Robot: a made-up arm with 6 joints. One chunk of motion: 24 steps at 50 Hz.
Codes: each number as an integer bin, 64 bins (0 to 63) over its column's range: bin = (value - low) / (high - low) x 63, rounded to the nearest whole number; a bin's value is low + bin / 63 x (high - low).
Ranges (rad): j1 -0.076..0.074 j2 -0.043..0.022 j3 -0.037..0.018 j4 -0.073..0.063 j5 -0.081..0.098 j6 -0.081..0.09
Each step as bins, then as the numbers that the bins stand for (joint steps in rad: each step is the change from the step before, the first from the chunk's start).
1 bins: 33 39 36 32 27 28
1 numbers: 0.00257 -0.00276 -0.00557 -0.00392 -0.00429 -0.00500
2 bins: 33 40 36 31 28 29
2 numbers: 0.00257 -0.00173 -0.00557 -0.00608 -0.00144 -0.00229
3 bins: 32 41 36 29 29 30
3 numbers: 0.00019 -0.00070 -0.00557 -0.01040 0.00140 0.00043
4 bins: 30 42 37 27 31 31
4 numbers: -0.00457 0.00033 -0.00470 -0.01471 0.00708 0.00314
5 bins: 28 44 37 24 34 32
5 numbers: -0.00933 0.00240 -0.00470 -0.02119 0.01560 0.00586
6 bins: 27 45 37 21 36 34
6 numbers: -0.01171 0.00343 -0.00470 -0.02767 0.02129 0.01129
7 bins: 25 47 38 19 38 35
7 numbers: -0.01648 0.00549 -0.00383 -0.03198 0.02697 0.01400
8 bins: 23 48 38 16 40 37
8 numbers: -0.02124 0.00652 -0.00383 -0.03846 0.03265 0.01943
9 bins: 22 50 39 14 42 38
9 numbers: -0.02362 0.00859 -0.00295 -0.04278 0.03833 0.02214
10 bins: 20 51 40 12 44 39
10 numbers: -0.02838 0.00962 -0.00208 -0.04710 0.04402 0.02486
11 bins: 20 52 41 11 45 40
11 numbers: -0.02838 0.01065 -0.00121 -0.04925 0.04686 0.02757
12 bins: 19 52 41 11 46 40
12 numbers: -0.03076 0.01065 -0.00121 -0.04925 0.04970 0.02757
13 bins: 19 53 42 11 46 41
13 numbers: -0.03076 0.01168 -0.00033 -0.04925 0.04970 0.03029
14 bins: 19 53 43 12 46 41
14 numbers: -0.03076 0.01168 0.00054 -0.04710 0.04970 0.03029
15 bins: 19 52 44 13 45 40
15 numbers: -0.03076 0.01065 0.00141 -0.04494 0.04686 0.02757
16 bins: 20 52 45 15 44 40
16 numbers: -0.02838 0.01065 0.00229 -0.04062 0.04402 0.02757
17 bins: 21 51 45 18 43 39
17 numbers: -0.02600 0.00962 0.00229 -0.03414 0.04117 0.02486
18 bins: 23 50 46 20 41 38
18 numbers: -0.02124 0.00859 0.00316 -0.02983 0.03549 0.02214
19 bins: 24 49 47 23 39 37
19 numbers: -0.01886 0.00756 0.00403 -0.02335 0.02981 0.01943
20 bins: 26 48 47 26 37 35
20 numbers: -0.01410 0.00652 0.00403 -0.01687 0.02413 0.01400
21 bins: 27 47 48 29 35 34
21 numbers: -0.01171 0.00549 0.00490 -0.01040 0.01844 0.01129
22 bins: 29 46 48 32 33 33
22 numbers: -0.00695 0.00446 0.00490 -0.00392 0.01276 0.00857
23 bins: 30 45 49 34 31 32
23 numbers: -0.00457 0.00343 0.00578 0.00040 0.00708 0.00586
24 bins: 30 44 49 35 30 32
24 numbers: -0.00457 0.00240 0.00578 0.00256 0.00424 0.00586
